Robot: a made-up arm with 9 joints. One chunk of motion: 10 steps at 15 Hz.
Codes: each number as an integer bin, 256 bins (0 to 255) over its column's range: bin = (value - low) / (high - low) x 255, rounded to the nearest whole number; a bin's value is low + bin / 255 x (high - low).
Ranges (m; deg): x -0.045..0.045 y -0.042..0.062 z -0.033..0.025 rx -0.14..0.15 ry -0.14..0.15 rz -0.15..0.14
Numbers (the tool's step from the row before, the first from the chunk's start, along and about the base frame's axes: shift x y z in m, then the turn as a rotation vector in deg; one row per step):
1: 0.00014 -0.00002 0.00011 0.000 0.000 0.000
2: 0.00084 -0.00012 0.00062 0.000 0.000 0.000
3: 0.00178 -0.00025 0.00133 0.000 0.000 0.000
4: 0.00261 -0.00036 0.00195 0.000 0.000 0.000
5: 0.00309 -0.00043 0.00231 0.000 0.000 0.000
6: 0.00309 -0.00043 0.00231 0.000 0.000 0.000
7: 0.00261 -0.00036 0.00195 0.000 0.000 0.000
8: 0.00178 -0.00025 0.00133 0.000 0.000 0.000
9: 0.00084 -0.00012 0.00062 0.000 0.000 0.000
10: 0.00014 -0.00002 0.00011 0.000 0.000 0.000
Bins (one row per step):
1: 128 103 146 123 123 132
2: 130 103 148 123 123 132
3: 133 102 151 123 123 132
4: 135 102 154 123 123 132
5: 136 102 155 123 123 132
6: 136 102 155 123 123 132
7: 135 102 154 123 123 132
8: 133 102 151 123 123 132
9: 130 103 148 123 123 132
10: 128 103 146 123 123 132

